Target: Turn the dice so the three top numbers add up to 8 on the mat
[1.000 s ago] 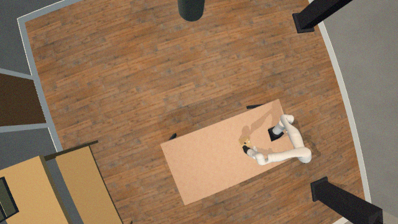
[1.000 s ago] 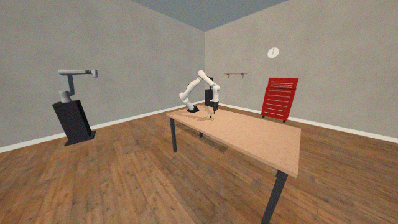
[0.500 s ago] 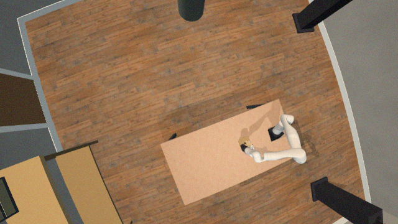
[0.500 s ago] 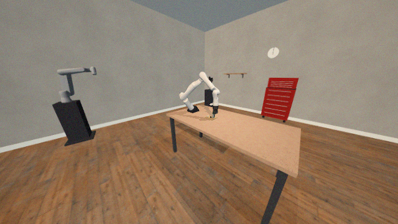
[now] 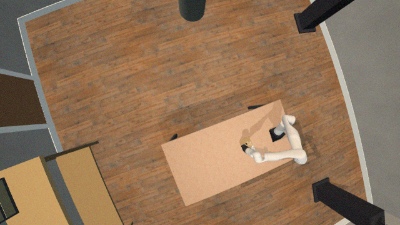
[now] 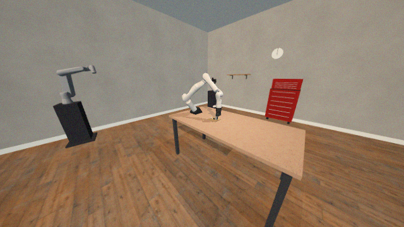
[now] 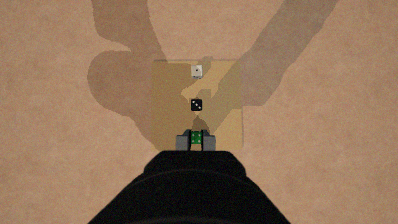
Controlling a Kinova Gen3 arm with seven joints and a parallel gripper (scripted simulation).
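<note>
My gripper is now 1 cm above the green die. Round my hand: black die: 5 cm behind, 1 cm to the right, 2 cm below; tan mat: 5 cm behind, 1 cm to the right, 3 cm below; white die: 10 cm behind, 1 cm to the right, 2 cm below.
</note>
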